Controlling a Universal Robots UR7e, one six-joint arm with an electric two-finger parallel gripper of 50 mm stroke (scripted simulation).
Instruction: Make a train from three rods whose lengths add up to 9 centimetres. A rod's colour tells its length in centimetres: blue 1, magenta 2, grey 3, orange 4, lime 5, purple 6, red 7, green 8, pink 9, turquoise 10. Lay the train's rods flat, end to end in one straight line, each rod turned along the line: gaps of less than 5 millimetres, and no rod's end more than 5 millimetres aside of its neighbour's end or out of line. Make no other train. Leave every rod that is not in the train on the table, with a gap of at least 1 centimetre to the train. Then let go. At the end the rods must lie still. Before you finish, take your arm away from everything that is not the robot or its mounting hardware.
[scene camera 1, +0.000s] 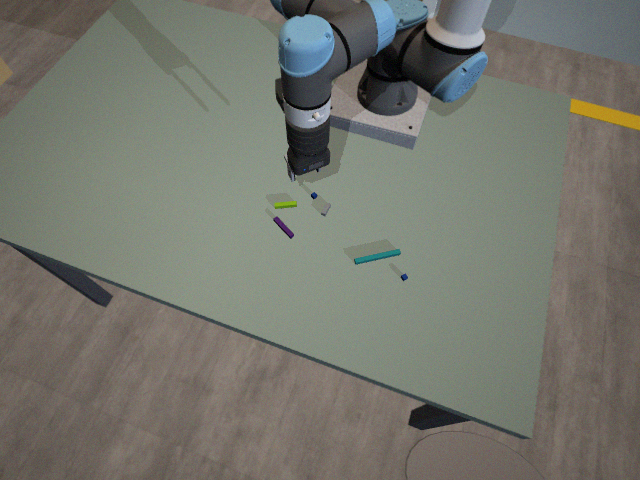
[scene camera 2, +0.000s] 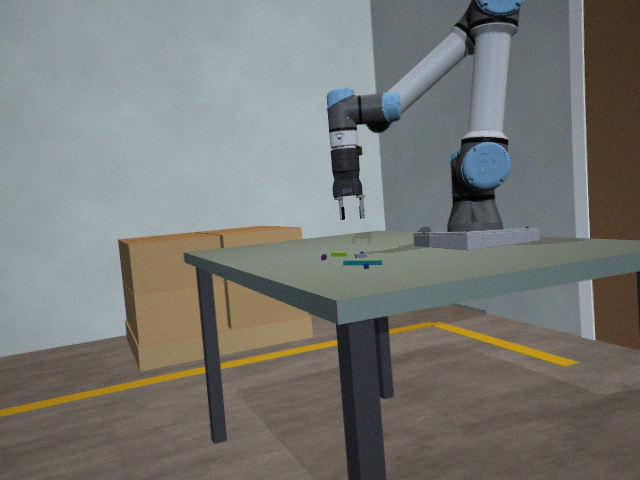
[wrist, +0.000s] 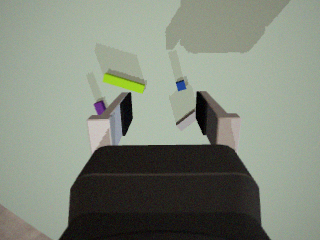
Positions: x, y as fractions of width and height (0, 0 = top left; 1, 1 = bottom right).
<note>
In view: the gripper (scene camera 1: 0.48, 0.36).
The gripper also shows in scene camera 2 (scene camera 2: 0.55, 0.46) and in the wrist view (wrist: 0.51, 0.44).
</note>
